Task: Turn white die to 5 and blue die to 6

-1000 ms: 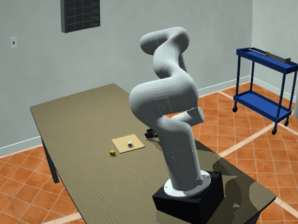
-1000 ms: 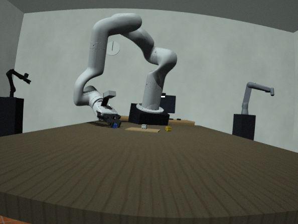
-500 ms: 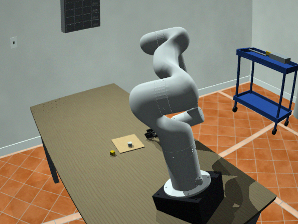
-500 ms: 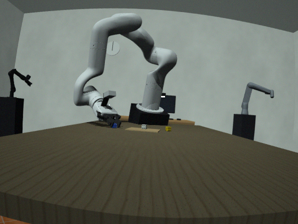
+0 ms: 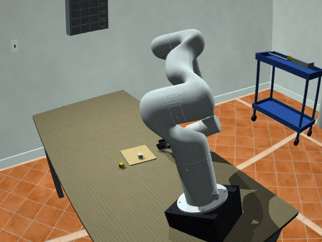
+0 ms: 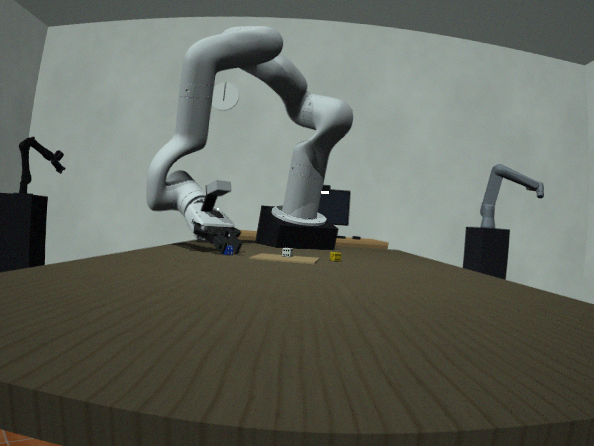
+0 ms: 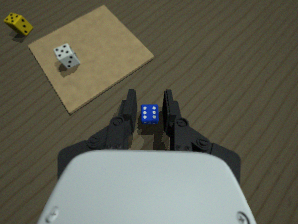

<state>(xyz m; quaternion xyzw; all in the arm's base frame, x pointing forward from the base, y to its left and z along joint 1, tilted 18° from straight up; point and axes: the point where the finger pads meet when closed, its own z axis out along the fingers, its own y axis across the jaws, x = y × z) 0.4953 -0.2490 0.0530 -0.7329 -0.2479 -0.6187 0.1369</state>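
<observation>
Right now my hand is 1 cm above the blue die. From my hand the other things lie so: white die (14 cm to the left, 1 cm below); tan mat (3 cm ahead, 13 cm to the left, 2 cm below); yellow die (26 cm to the left, 1 cm below).
</observation>
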